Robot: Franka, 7 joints.
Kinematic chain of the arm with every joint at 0, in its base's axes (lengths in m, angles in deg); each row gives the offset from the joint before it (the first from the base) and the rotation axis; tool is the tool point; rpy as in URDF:
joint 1: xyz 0 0 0.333 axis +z
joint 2: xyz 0 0 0 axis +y
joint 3: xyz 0 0 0.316 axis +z
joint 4: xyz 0.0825 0 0 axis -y
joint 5: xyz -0.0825 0 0.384 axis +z
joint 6: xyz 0 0 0 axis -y
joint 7: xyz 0.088 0 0 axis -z
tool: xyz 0 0 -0.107 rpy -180 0 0
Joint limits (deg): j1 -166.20..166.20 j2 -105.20..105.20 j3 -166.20..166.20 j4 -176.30..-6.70 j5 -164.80..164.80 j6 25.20..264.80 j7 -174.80..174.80
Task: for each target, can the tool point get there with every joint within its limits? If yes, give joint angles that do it. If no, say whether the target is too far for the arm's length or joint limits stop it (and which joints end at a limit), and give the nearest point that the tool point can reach.
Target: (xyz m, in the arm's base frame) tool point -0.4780 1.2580 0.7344
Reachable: no: too far | nearest point -0.2920 0.7685 0.5782 | short by 0.546 m
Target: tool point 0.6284 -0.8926 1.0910
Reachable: no: too far | nearest point 0.4056 -0.5762 0.8223 | short by 0.471 m
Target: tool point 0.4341 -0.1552 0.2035
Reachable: yes | joints 99.31 -28.04 -121.28 -150.29 6.33 187.33 112.86
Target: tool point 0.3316 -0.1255 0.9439
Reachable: yes | joints -83.92 32.05 139.83 -65.06 61.47 239.77 13.23
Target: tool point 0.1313 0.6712 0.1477
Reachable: yes | joints 107.23 87.42 -65.49 -77.30 -25.68 243.02 -115.80
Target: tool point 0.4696 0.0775 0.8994
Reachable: yes | joints 111.29 2.50 -94.40 -58.84 -49.25 84.79 87.90
